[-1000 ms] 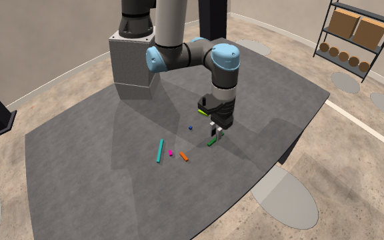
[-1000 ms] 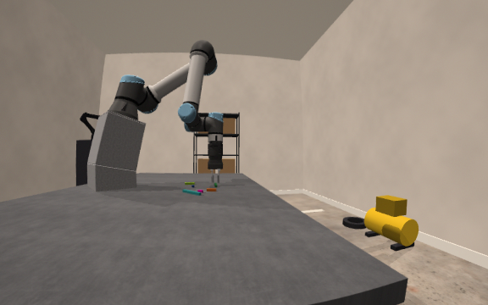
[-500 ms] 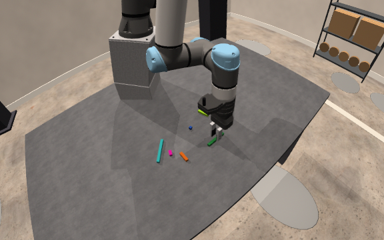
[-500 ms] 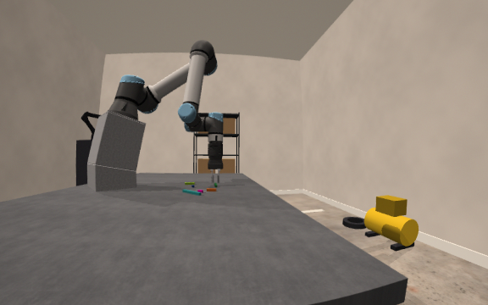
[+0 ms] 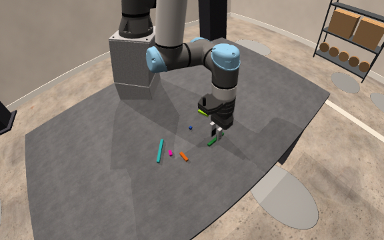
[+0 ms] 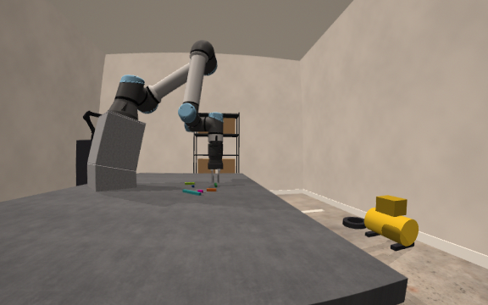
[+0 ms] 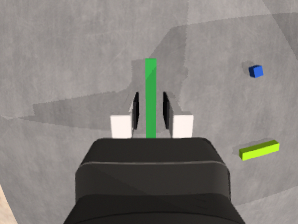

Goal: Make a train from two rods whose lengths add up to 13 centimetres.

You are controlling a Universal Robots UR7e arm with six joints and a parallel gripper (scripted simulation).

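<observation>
Right now the green rod is 30 mm below my hand. Also, from my hand: lime rod 140 mm behind, 30 mm to the left, 30 mm below; small blue rod 100 mm behind, 50 mm to the right, 30 mm below; orange rod 140 mm to the right, 30 mm below, 10 mm ahead.
</observation>
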